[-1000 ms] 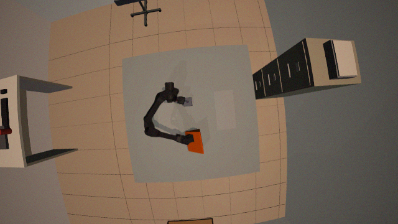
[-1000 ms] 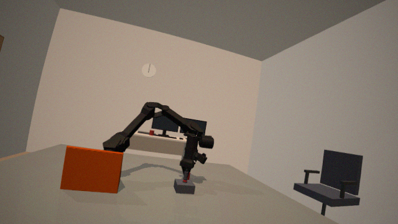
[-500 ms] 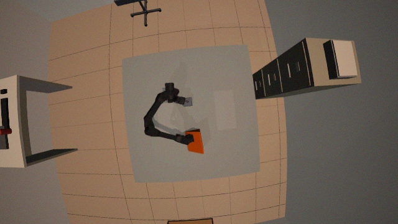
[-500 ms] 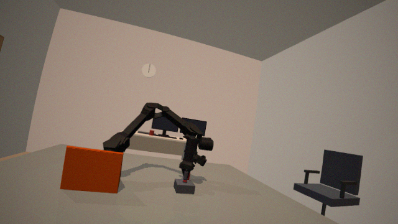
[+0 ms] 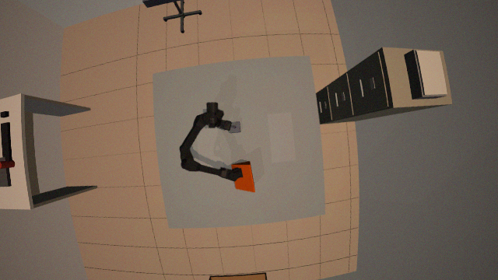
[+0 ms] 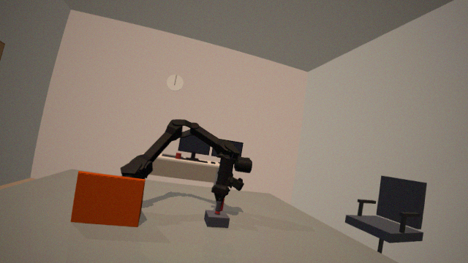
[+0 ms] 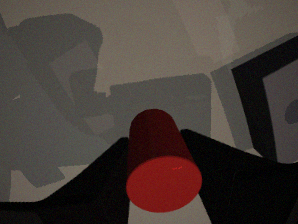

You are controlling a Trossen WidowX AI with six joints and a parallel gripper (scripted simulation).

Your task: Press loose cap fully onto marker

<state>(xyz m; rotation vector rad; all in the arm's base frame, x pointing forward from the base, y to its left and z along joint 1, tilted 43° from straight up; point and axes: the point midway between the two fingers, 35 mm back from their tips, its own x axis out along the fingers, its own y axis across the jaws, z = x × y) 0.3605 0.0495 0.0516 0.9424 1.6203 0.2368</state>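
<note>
My gripper tip is 40 mm past the dark grey holder block, 100 mm to the left of it and 10 mm above it. Round my gripper tip: red cap 10 mm above.
</note>
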